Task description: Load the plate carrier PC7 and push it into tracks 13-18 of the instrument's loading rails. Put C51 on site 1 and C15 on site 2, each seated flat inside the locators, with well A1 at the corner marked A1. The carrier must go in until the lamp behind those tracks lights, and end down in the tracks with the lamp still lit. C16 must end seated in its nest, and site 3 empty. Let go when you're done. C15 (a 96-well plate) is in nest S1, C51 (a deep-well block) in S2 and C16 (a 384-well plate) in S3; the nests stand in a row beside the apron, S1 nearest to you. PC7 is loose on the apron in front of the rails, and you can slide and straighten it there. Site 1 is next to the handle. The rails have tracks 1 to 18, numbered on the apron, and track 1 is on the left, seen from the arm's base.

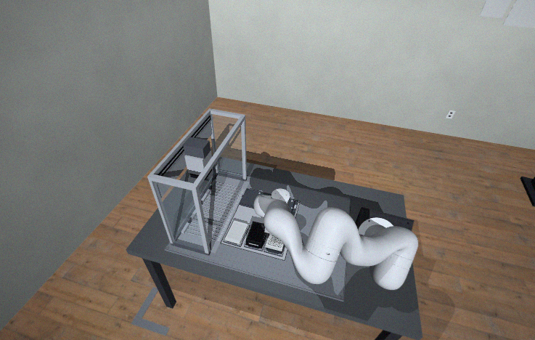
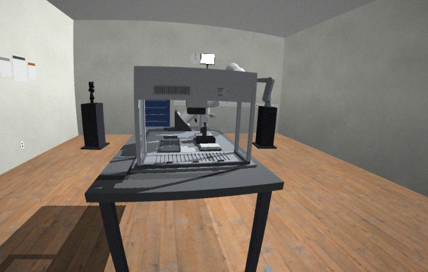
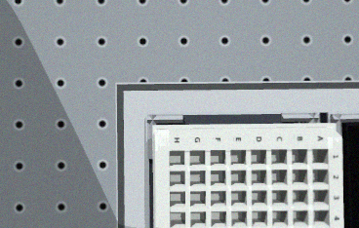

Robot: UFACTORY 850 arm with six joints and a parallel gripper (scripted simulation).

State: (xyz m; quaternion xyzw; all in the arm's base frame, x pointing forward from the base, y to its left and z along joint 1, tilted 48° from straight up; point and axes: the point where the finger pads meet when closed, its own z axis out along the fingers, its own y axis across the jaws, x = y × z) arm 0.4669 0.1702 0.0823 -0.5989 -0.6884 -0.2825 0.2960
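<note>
Right now the nest S1 is 50 mm below my hand. The rest, counted from my hand: black deep-well block C51: 110 mm ahead, 10 mm to the left, 20 mm below; then nest S2: 110 mm ahead, 10 mm to the left, 50 mm below; then white 96-well plate C15: 10 mm below.
</note>
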